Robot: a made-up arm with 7 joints.
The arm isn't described. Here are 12 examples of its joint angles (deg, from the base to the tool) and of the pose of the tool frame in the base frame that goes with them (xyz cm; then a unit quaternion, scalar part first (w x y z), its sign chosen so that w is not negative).
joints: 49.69 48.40 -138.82 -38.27 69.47 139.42 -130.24
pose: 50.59 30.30 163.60 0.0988 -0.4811 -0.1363 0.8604
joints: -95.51 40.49 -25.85 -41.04 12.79 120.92 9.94
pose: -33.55 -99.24 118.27 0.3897 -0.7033 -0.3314 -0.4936
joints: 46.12 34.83 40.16 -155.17 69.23 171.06 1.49
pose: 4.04 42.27 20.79 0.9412 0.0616 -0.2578 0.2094
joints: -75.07 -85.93 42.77 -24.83 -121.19 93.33 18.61
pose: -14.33 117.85 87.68 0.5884 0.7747 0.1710 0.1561
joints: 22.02 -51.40 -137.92 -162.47 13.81 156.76 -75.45
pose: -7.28 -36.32 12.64 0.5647 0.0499 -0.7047 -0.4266
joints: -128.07 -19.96 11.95 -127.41 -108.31 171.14 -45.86
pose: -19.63 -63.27 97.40 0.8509 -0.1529 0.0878 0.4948
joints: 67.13 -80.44 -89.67 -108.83 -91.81 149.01 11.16
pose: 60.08 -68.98 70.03 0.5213 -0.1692 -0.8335 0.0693
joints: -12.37 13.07 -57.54 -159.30 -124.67 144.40 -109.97
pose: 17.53 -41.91 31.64 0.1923 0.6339 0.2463 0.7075
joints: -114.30 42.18 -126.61 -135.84 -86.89 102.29 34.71
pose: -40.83 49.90 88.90 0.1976 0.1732 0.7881 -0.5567
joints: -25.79 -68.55 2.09 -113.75 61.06 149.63 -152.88
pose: -7.35 -9.79 151.22 0.0906 0.4225 0.5008 -0.7500
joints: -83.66 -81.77 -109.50 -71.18 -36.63 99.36 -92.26
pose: -80.96 84.63 42.13 0.4315 -0.6377 -0.4060 -0.4922
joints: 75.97 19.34 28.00 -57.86 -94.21 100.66 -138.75
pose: -10.26 92.98 133.44 0.3556 0.2532 -0.2980 -0.8489
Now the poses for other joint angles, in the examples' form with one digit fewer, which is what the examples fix.
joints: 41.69 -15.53 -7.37 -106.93 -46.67 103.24 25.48
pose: 59.0 36.1 119.9 0.622 -0.241 -0.654 0.356
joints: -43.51 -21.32 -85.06 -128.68 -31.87 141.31 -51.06
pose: -58.8 -58.3 77.8 0.807 -0.395 -0.382 -0.217
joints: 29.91 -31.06 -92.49 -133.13 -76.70 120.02 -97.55
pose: 33.3 -72.9 65.2 0.667 0.287 -0.150 0.671
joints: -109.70 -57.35 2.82 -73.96 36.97 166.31 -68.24
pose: 2.9 34.8 165.5 0.021 -0.865 -0.291 0.408
